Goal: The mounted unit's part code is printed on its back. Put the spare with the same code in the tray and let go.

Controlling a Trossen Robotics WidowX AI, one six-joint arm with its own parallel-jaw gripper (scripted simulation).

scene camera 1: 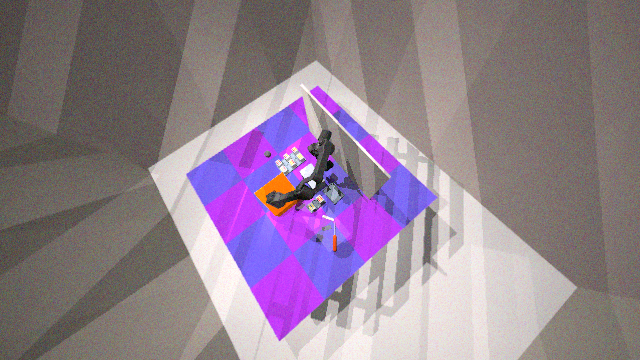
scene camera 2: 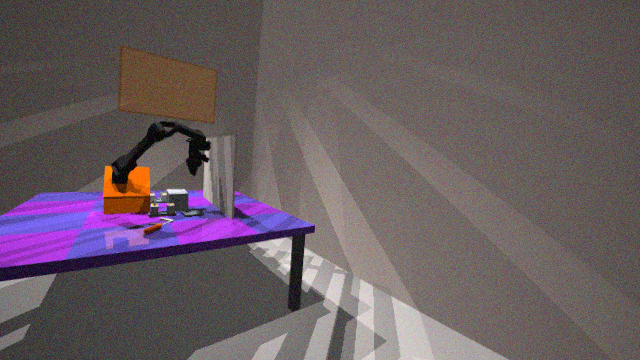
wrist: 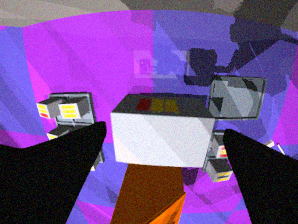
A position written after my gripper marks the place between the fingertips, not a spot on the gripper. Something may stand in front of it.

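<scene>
Open and holding nothing, my gripper (wrist: 165, 131) is in my sight. I see a unit (wrist: 170, 131) and a grey tray (wrist: 231, 97) too. There is also a tall white panel (scene camera 1: 359, 165), and scene camera 2 shows me the tall white panel (scene camera 2: 219, 185) as well.
</scene>
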